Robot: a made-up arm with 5 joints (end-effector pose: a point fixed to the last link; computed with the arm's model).
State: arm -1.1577 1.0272 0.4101 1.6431 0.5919
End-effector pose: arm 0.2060 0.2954 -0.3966 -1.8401 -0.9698 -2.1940
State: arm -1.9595 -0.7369 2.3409 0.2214 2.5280
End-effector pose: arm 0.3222 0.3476 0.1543 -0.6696 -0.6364 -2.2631
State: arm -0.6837 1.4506 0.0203 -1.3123 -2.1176
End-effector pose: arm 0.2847 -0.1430 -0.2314 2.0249 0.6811 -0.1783
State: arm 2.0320 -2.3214 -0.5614 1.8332 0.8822
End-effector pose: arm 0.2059 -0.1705 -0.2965 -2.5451 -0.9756 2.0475
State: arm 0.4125 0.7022 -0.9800 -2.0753 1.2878
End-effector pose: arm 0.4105 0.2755 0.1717 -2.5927 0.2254 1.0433
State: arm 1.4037 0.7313 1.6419 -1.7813 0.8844
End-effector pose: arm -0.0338 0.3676 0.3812 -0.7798 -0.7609 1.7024
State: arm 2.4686 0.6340 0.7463 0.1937 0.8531
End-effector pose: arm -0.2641 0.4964 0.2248 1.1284 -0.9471 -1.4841
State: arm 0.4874 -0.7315 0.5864 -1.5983 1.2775
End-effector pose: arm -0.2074 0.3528 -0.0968 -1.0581 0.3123 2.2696
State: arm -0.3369 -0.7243 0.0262 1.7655 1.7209
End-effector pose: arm -0.3024 0.4916 0.0123 -2.0399 0.1629 -1.0645
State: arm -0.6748 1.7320 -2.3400 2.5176 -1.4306
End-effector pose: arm 0.4805 -0.1689 -0.3999 -2.6186 0.0384 -2.6594
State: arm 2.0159 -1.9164 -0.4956 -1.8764 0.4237
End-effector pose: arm 0.1473 0.0004 -0.2643 1.4658 0.7306 -0.8759
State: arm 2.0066 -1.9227 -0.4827 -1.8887 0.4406
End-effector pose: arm 0.1456 -0.0018 -0.2643 1.4400 0.7216 -0.8983
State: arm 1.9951 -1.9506 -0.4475 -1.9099 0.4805
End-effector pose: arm 0.1444 -0.0124 -0.2614 1.3866 0.6914 -0.9534
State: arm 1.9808 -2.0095 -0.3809 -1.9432 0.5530
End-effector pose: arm 0.1440 -0.0351 -0.2532 1.2999 0.6284 -1.0493
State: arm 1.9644 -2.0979 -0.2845 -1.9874 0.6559
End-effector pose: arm 0.1438 -0.0689 -0.2382 1.1941 0.5304 -1.1744
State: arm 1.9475 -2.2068 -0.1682 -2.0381 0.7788
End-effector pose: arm 0.1433 -0.1097 -0.2152 1.0905 0.4059 -1.3096
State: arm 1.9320 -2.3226 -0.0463 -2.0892 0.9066
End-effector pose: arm 0.1421 -0.1517 -0.1857 1.0067 0.2726 -1.4394
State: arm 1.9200 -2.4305 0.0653 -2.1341 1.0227
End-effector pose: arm 0.1400 -0.1890 -0.1534 0.9513 0.1517 -1.5527
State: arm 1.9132 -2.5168 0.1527 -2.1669 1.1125
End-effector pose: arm 0.1375 -0.2171 -0.1239 0.9238 0.0607 -1.6400
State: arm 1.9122 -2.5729 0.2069 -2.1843 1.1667
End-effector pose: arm 0.1354 -0.2344 -0.1030 0.9171 0.0071 -1.6941
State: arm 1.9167 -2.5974 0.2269 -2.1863 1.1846
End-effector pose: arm 0.1344 -0.2415 -0.0930 0.9231 -0.0111 -1.7133
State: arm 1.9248 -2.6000 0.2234 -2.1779 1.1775
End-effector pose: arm 0.1345 -0.2419 -0.0913 0.9356 -0.0062 -1.7083
